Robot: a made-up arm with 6 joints.
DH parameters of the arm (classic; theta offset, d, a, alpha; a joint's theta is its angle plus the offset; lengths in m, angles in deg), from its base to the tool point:
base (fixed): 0 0.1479 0 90
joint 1: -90 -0.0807 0.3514 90
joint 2: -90 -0.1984 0.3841 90
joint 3: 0 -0.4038 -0.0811 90
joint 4: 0 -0.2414 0.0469 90
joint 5: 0 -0.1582 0.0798 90
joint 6: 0 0.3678 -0.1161 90
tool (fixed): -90 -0.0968 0 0
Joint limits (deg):
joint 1: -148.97..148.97
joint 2: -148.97..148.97
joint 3: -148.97..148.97
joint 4: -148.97..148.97
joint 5: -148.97..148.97
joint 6: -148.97..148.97
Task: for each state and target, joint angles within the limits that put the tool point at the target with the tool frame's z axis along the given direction. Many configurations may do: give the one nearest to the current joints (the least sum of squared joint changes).
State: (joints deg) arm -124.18 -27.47 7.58 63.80 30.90 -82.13
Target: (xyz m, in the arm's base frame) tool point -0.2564 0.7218 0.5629 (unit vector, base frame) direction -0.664 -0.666 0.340
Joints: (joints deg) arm -98.45 -28.04 -10.30 31.80 4.15 -76.38
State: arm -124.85 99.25 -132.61 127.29 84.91 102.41
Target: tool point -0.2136 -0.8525 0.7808 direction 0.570 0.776 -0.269
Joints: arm -148.79 134.50 -131.56 148.97 102.50 109.80
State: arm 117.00 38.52 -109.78 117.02 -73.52 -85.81
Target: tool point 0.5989 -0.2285 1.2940 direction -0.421 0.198 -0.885
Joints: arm 126.94 55.28 -137.81 146.06 -108.71 -128.59
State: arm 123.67 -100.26 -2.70 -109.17 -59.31 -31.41
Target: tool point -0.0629 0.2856 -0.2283 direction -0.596 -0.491 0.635
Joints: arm 106.31 -93.52 -18.13 -96.45 -48.58 -54.02
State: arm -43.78 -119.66 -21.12 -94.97 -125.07 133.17
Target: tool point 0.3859 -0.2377 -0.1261 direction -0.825 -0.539 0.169
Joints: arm -62.65 -148.52 -45.83 -112.24 -145.74 126.41
